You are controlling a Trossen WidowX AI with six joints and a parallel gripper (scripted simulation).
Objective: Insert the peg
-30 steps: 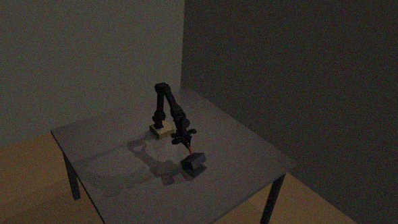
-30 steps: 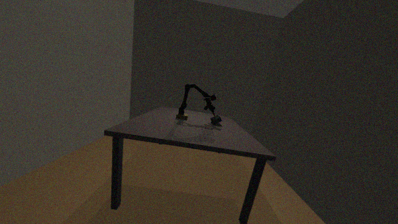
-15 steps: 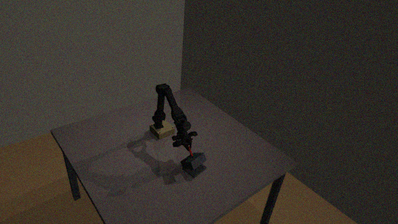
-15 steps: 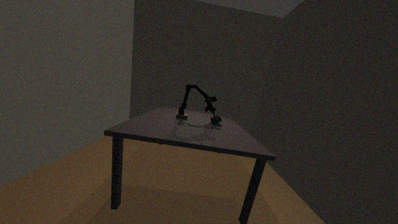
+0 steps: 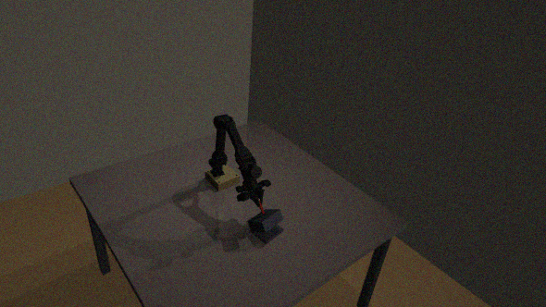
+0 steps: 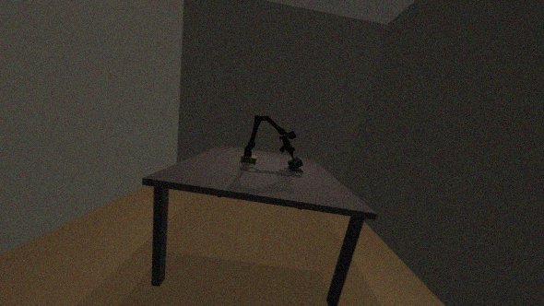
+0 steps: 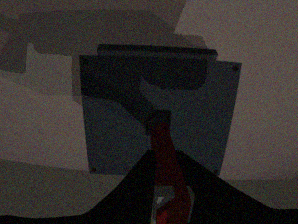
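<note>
The sloped panel is 7 cm below my gripper tip, 4 cm ahead of it and 1 cm to the left of it. Also, from my gripper tip: red peg: 2 cm above, 1 cm behind.
</note>
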